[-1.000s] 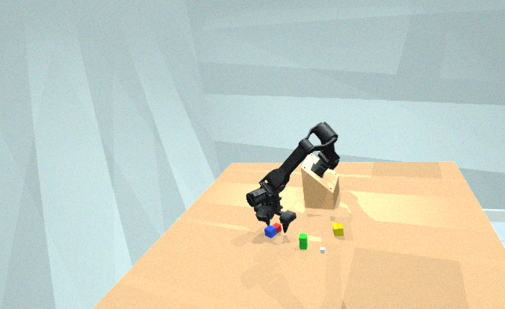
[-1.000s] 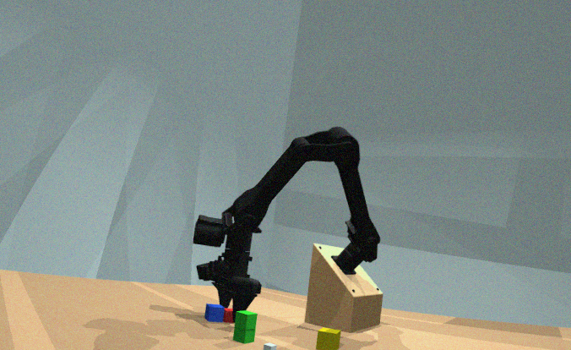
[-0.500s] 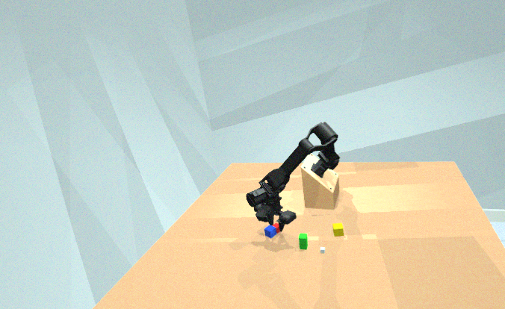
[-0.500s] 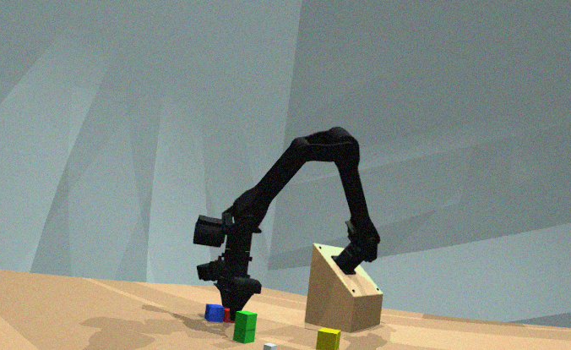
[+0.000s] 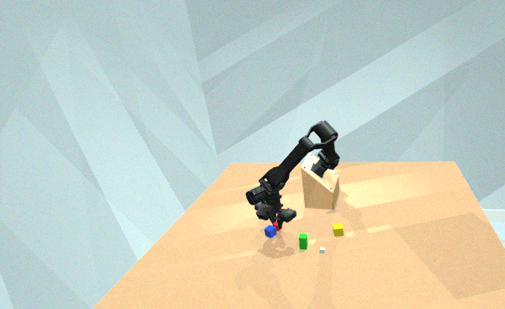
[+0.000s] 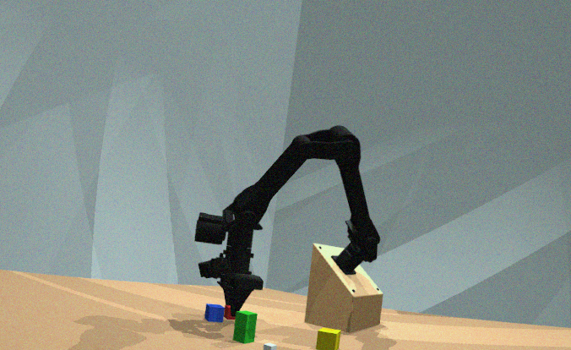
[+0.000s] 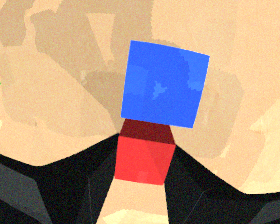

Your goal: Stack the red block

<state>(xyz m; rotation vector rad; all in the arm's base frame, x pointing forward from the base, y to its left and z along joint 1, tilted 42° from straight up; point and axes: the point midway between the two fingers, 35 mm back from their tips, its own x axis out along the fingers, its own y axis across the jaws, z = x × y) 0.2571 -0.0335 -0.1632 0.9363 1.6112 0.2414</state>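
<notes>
Now: the blue block 30 mm ahead of my gripper tip and 20 mm to the right of it. Round my gripper tip: red block 10 mm above.
</notes>
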